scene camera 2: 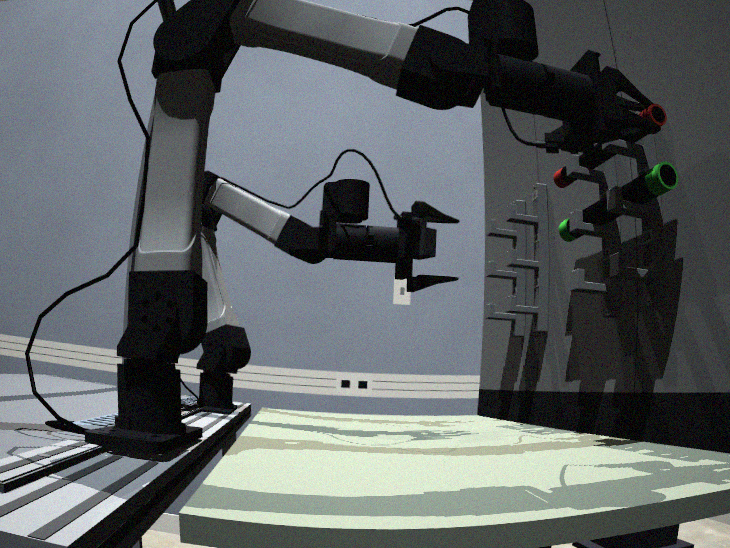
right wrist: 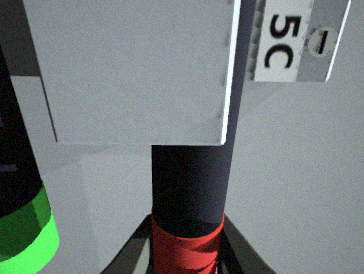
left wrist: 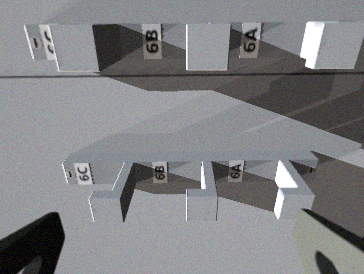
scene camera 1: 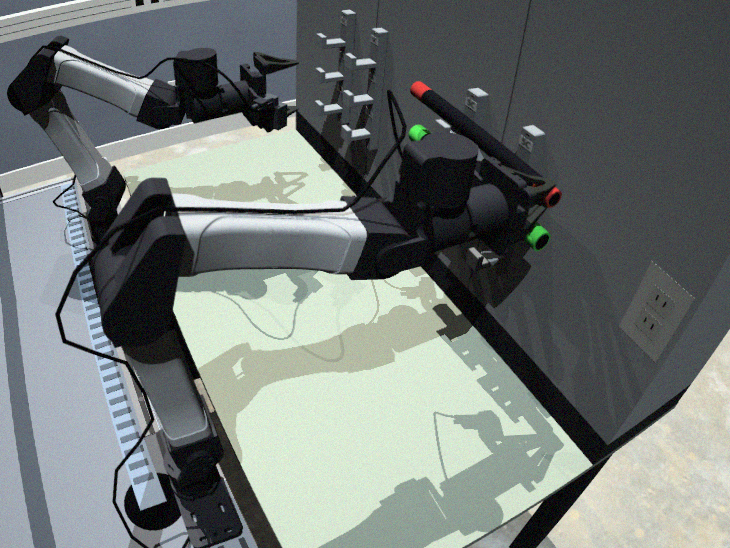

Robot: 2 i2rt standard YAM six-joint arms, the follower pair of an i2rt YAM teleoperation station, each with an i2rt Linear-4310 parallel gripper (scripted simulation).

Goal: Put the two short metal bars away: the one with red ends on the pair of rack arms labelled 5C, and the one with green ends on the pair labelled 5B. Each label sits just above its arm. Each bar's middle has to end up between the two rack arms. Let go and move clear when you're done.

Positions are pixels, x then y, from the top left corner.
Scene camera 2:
my left gripper: 458, 250
my right gripper: 656, 119
red-ended bar: 598, 156
green-ended bar: 663, 177
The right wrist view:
my right gripper: 185, 224
red-ended bar: 189, 182
wall panel: 288, 192
rack arm: 107, 79
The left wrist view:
my left gripper: 179, 222
wall panel: 54, 117
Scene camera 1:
my left gripper: 297, 85
red-ended bar: 487, 143
green-ended bar: 538, 237
rack arm: 499, 265
rack arm: 476, 99
